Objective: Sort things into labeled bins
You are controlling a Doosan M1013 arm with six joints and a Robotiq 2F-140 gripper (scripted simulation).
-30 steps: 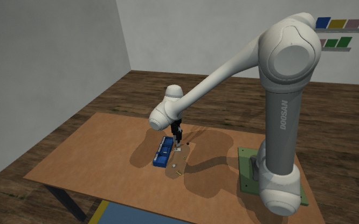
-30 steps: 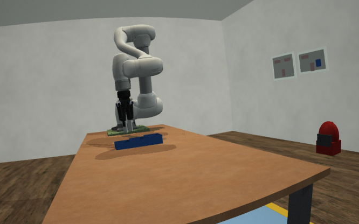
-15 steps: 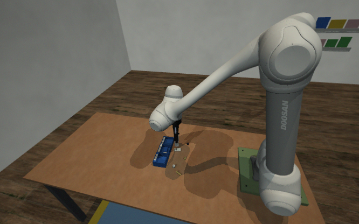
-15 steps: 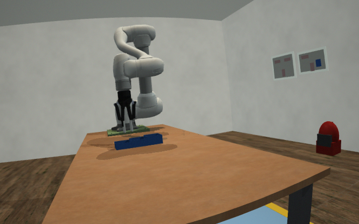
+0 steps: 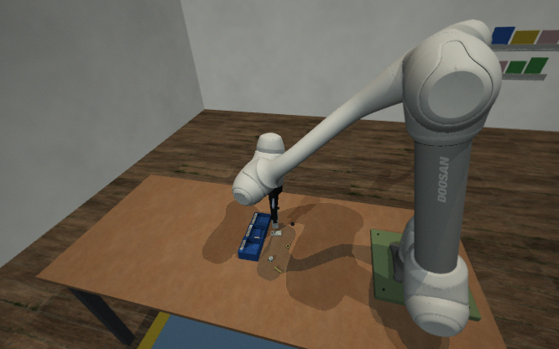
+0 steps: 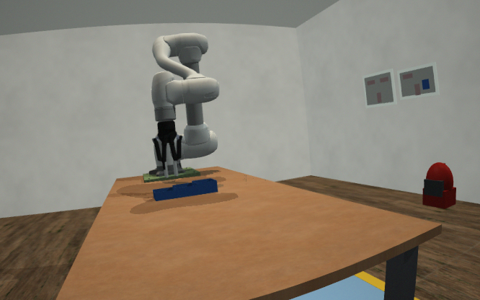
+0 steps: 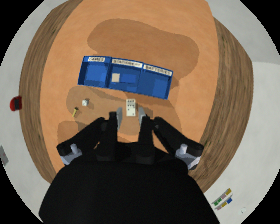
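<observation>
Now: the white flat part 10 cm below my hand. The rest, counted from my hand: long blue bin 8 cm ahead, 4 cm to the left, 8 cm below; then black nut 6 cm behind, 7 cm to the right, 10 cm below; then brass nut 7 cm behind, 6 cm to the left, 10 cm below.
</observation>
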